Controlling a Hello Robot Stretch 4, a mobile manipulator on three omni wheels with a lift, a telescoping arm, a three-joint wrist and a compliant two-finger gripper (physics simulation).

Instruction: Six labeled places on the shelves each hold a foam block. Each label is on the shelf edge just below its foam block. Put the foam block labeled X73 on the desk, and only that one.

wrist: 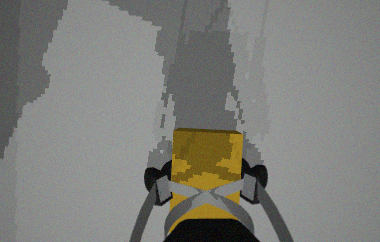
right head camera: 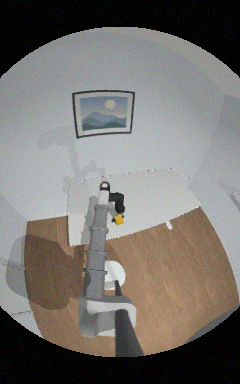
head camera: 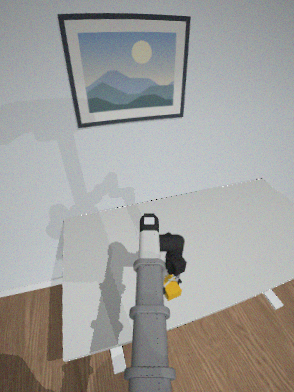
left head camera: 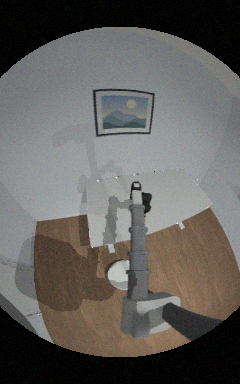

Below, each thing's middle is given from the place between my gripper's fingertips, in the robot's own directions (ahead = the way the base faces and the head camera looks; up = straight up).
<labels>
Now: hand 76 cm below the framed mountain picture [head camera: 122, 68], 60 cm short of it and 17 cm to the right of it.
</labels>
